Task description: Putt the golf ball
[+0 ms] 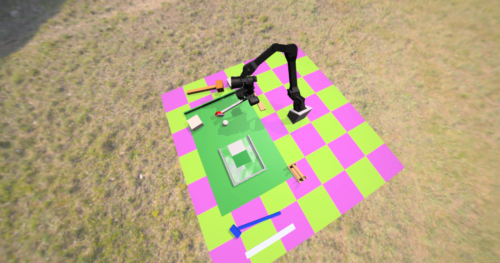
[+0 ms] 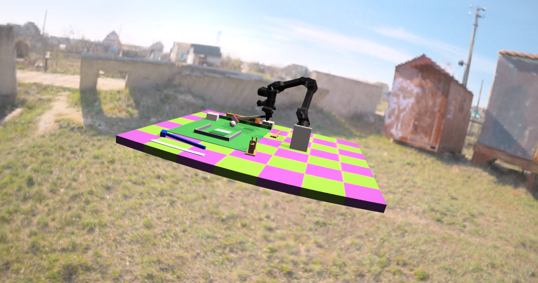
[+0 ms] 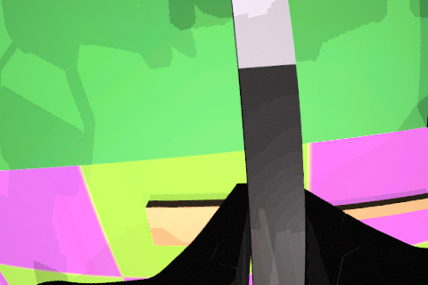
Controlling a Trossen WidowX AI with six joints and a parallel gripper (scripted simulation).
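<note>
My gripper tip is 80 mm past the tan paddle, 20 mm to the left of it and 80 mm above it. Also, from my gripper tip: wooden stand: 70 mm behind, 560 mm to the left, 50 mm below; then white golf ball: 220 mm ahead, 70 mm to the left, 60 mm below; then red putter: 120 mm ahead, 10 mm to the left, 10 mm below.
</note>
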